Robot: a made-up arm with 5 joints.
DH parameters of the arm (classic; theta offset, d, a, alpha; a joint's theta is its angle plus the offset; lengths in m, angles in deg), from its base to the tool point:
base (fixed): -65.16 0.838 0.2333 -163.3
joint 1: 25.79 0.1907 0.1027 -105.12
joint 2: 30.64 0 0.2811 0
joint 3: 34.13 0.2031 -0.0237 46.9
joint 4: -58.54 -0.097 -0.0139 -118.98
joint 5: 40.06 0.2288 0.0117 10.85
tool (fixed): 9.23 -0.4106 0 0
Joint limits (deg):
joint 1: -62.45..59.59
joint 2: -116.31..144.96
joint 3: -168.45..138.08
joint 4: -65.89..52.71
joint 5: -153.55..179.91
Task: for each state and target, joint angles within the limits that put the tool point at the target. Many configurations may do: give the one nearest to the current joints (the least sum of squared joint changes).
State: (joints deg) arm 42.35 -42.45 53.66 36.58 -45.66
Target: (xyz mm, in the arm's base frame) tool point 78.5 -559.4 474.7
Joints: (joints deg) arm 7.15 -31.61 33.31 34.72 -42.61
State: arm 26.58 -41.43 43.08 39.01 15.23
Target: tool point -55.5 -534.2 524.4
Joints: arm 24.14 -11.20 31.01 44.24 9.64
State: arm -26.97 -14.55 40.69 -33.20 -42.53
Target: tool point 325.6 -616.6 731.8
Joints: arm -38.83 13.72 63.92 -20.70 -49.28
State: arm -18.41 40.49 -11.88 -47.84 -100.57
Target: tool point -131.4 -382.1 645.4
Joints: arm 19.64 24.82 12.57 -60.08 -111.13
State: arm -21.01 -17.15 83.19 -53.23 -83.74
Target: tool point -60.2 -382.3 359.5
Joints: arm 1.97 -50.16 60.98 -61.01 -75.03
